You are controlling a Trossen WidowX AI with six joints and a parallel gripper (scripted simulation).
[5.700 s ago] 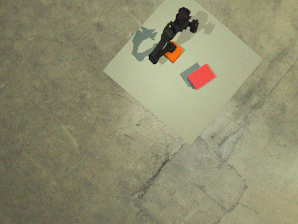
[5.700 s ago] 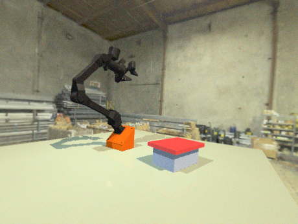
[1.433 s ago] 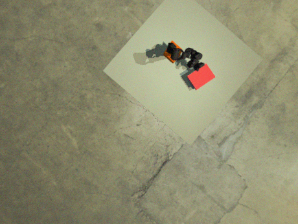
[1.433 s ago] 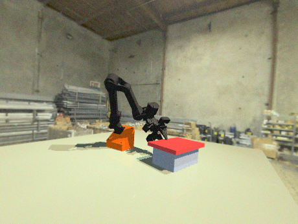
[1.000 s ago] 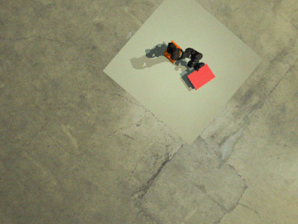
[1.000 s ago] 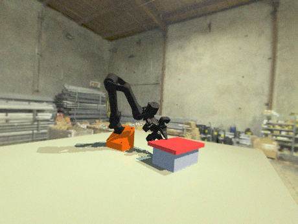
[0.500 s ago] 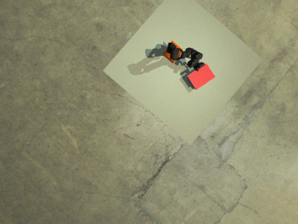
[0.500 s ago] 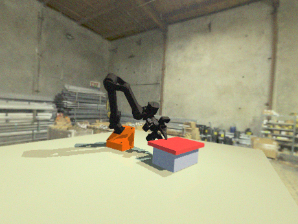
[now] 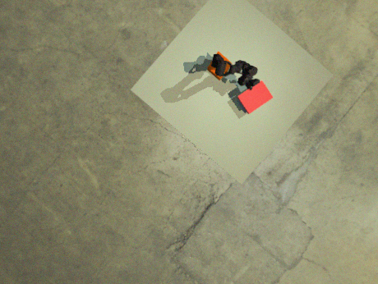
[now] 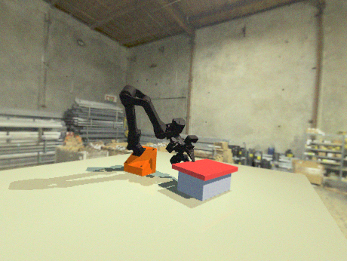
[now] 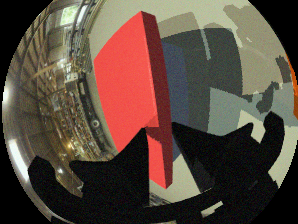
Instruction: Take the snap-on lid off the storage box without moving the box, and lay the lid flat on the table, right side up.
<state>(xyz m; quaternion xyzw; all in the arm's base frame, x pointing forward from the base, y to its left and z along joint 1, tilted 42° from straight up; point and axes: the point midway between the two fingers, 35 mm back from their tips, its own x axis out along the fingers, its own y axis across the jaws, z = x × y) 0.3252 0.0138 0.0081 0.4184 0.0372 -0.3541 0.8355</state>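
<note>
Now: the red lid 7 cm ahead of my gripper tip and 2 cm to the right of it. Also, from my gripper tip: storage box: 7 cm ahead, 2 cm to the right, 5 cm below.
</note>
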